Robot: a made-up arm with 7 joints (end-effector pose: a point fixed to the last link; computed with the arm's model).
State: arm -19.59 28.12 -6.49 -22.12 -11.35 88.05 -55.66
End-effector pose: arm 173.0 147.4 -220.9 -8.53 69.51 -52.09
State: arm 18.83 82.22 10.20 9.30 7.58 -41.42 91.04
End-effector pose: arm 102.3 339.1 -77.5 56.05 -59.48 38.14
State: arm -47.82 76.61 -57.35 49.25 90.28 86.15 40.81
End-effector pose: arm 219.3 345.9 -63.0 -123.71 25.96 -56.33
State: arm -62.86 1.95 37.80 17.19 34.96 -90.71 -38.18
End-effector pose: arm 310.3 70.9 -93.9 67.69 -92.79 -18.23
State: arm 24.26 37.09 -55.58 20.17 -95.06 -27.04 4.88
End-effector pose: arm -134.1 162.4 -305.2 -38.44 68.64 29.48
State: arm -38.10 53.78 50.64 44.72 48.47 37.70 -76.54
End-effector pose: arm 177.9 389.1 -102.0 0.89 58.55 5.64
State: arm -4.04 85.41 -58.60 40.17 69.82 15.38 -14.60
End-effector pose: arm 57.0 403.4 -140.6 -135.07 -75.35 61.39
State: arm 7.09 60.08 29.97 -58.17 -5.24 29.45 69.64
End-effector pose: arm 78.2 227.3 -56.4 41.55 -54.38 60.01
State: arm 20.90 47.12 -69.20 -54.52 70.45 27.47 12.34
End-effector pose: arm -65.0 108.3 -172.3 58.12 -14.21 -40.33
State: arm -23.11 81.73 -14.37 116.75 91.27 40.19 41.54
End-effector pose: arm 18.3 435.3 -27.3 -121.97 -75.21 1.12
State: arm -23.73 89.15 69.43 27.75 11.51 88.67 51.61
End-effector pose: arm 61.0 398.1 102.0 9.51 39.19 144.72
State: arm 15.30 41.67 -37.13 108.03 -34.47 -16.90 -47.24
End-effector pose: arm -167.6 331.4 -232.7 4.26 120.44 2.00
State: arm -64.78 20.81 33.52 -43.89 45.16 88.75 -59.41
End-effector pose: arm 234.3 162.8 -20.6 -4.63 -9.54 6.68
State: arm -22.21 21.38 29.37 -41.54 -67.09 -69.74 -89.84
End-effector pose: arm 121.6 190.6 -124.7 55.96 -121.86 -38.57
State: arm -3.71 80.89 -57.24 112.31 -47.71 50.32 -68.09
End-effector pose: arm -34.5 429.6 -21.2 -15.81 104.08 79.49
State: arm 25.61 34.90 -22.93 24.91 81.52 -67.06 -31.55
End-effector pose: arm -119.5 183.5 -295.4 43.62 18.54 -139.42
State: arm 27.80 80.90 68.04 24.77 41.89 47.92 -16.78
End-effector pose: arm 30.7 413.6 62.5 79.88 63.36 85.78
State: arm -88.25 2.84 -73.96 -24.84 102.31 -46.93 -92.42
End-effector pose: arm 184.7 -130.9 -69.6 -138.26 43.54 -10.94
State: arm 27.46 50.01 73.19 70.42 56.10 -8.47 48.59
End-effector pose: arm -160.0 399.4 -141.9 105.82 64.80 76.50
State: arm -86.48 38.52 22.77 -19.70 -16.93 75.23 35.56
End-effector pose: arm 274.8 162.3 112.3 -4.55 -24.25 41.01
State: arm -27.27 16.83 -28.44 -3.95 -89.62 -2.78 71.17
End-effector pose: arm 206.9 38.4 -232.2 -48.25 51.59 28.46
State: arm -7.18 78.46 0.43 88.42 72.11 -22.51 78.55
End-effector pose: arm 31.1 445.6 -91.3 143.86 10.49 9.21
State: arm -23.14 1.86 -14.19 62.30 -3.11 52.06 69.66
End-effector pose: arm 116.4 49.1 -379.8 76.63 78.72 37.12
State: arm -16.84 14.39 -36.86 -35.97 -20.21 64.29 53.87
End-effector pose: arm 119.7 16.5 -227.7 25.24 25.90 0.40
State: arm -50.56 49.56 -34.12 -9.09 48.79 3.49 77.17
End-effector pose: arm 279.9 133.1 -100.4 51.47 -98.67 35.97
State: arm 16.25 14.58 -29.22 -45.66 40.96 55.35 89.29
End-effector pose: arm 6.3 72.0 -228.4 57.57 -7.39 78.91
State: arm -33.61 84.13 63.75 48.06 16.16 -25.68 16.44
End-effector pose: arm 97.8 414.2 91.8 58.06 -45.01 80.13
